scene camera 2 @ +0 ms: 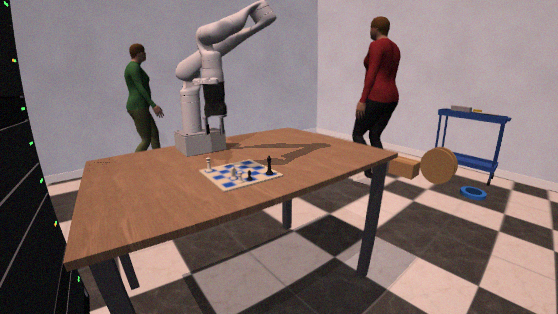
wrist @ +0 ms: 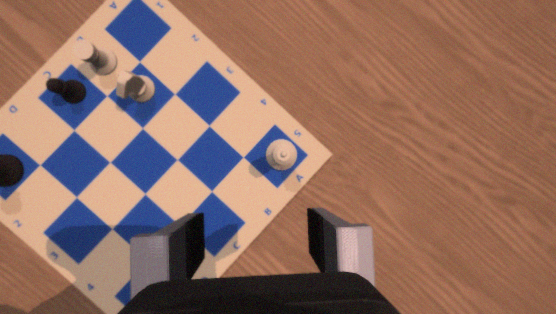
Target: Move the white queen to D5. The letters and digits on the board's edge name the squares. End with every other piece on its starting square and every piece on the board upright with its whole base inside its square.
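Frame: origin at the arm's base, x down, y back, z left, level; metres.
Seen in the pictures: gripper, fingertip midpoint: (scene camera 2: 215,134) (wrist: 256,232); arm's base, origin of the base link: (scene camera 2: 192,131).
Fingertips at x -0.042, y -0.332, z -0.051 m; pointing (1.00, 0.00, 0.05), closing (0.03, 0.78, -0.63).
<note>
Pixels of each thing's middle, then the offset from my fingertips to it. Level surfaces: height alone.
- white queen, body centre: (wrist: 282,154) (scene camera 2: 208,163) dx +0.100, dy -0.011, dz -0.041 m
- board, body centre: (wrist: 145,161) (scene camera 2: 239,173) dx +0.129, dy -0.097, dz +0.031 m
- white rook, body centre: (wrist: 93,55) (scene camera 2: 240,177) dx +0.110, dy -0.170, dz -0.015 m
- white knight, body centre: (wrist: 132,85) (scene camera 2: 233,172) dx +0.106, dy -0.133, dz -0.014 m
- black pawn, body centre: (wrist: 62,88) (scene camera 2: 249,174) dx +0.110, dy -0.174, dz +0.019 m
- tall black piece, body centre: (scene camera 2: 269,164) dx +0.095, dy -0.177, dz +0.100 m
- wooden table, its level: dx +0.132 m
The white queen (scene camera 2: 208,165) (wrist: 281,154) stands upright on blue square A5 of the board (scene camera 2: 255,182) (wrist: 316,153). My gripper (scene camera 2: 215,133) (wrist: 256,232) is open and empty, pointing down, well above the table near the robot base. In the wrist view the queen shows beyond the fingertips, nearer the right finger. Cream square D5 is largely hidden behind the left finger. A white rook (scene camera 2: 240,176) (wrist: 103,61) stands on B1, a white knight (scene camera 2: 233,173) (wrist: 139,88) on B2, a black pawn (scene camera 2: 249,175) (wrist: 74,92) on C1. A tall black piece (scene camera 2: 269,166) (wrist: 9,170) stands on E1.
The wooden table (scene camera 2: 150,215) (wrist: 440,150) carries the board and the grey robot base (scene camera 2: 200,143). The arm's shadow falls on the table. Two people stand behind the table, one in green (scene camera 2: 137,82), one in red (scene camera 2: 382,70). A blue cart (scene camera 2: 475,115) stands at the right.
</note>
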